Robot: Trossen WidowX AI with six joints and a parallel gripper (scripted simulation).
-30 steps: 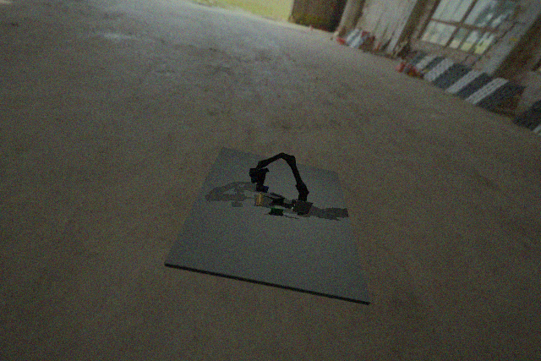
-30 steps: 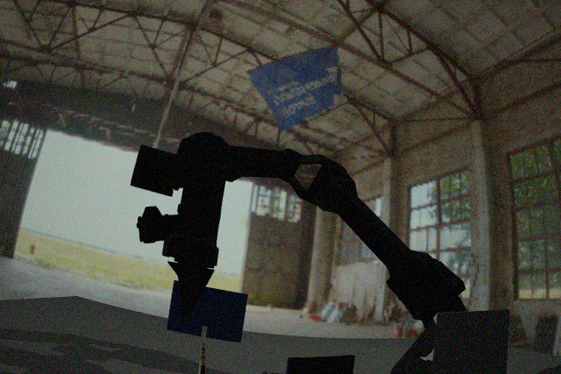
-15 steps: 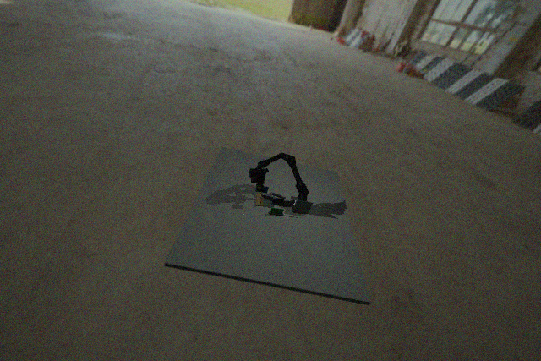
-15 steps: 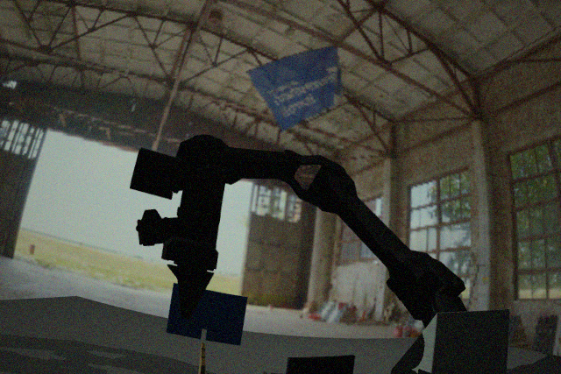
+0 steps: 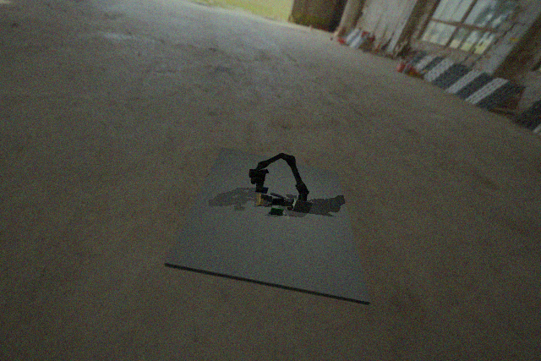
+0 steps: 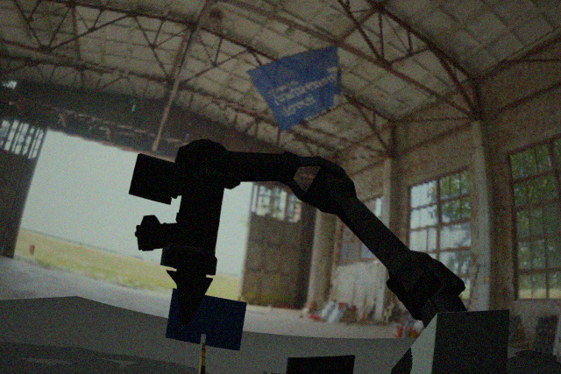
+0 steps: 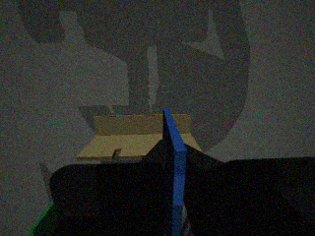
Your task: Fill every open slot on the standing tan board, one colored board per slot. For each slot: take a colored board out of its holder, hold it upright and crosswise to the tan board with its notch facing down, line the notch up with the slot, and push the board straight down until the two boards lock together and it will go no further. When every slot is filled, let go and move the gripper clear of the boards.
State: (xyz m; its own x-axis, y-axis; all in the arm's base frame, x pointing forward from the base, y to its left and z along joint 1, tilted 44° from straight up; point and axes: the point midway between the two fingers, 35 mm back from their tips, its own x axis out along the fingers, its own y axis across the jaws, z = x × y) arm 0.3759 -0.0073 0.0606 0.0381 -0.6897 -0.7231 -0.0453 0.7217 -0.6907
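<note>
My gripper tip is 60 mm above the tan board, 30 mm past it and 20 mm to the right of it. From my gripper tip the other things lie so: green board 170 mm behind, 150 mm to the left, 60 mm below; then dark flat piece 180 mm behind, 60 mm below, 40 mm to the left; then blue board 30 mm behind.
</note>
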